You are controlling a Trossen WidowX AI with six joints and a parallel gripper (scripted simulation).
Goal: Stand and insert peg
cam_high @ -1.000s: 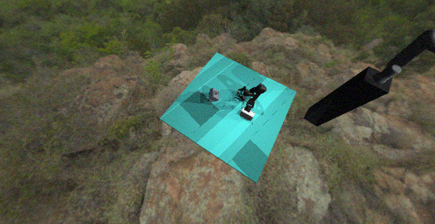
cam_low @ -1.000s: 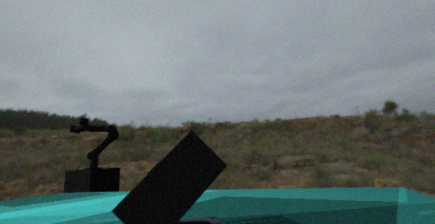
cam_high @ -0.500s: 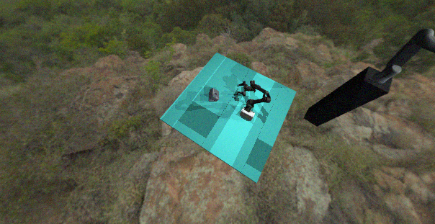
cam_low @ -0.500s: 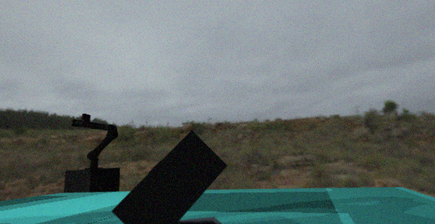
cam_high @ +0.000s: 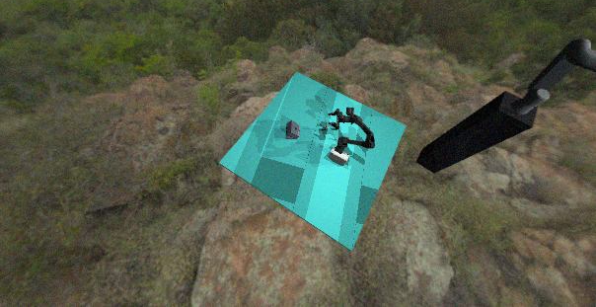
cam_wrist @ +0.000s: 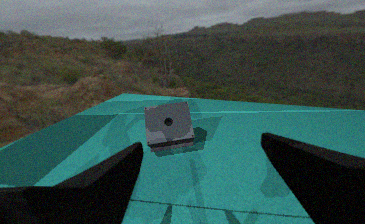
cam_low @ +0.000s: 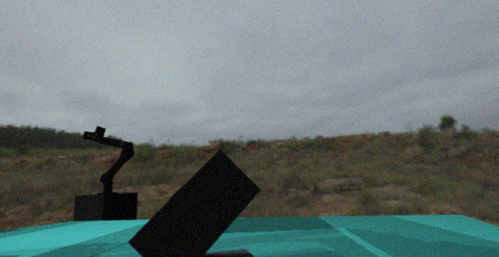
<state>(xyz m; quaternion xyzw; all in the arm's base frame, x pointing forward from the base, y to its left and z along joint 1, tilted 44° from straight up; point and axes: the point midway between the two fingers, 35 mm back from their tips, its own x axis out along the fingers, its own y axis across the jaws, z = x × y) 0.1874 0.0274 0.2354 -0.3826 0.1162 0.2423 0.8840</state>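
The red peg lies 160 mm below my gripper tip and 10 mm to the right of it. Also, from my gripper tip: dark sloped panel 220 mm ahead, 210 mm to the left, 150 mm below.
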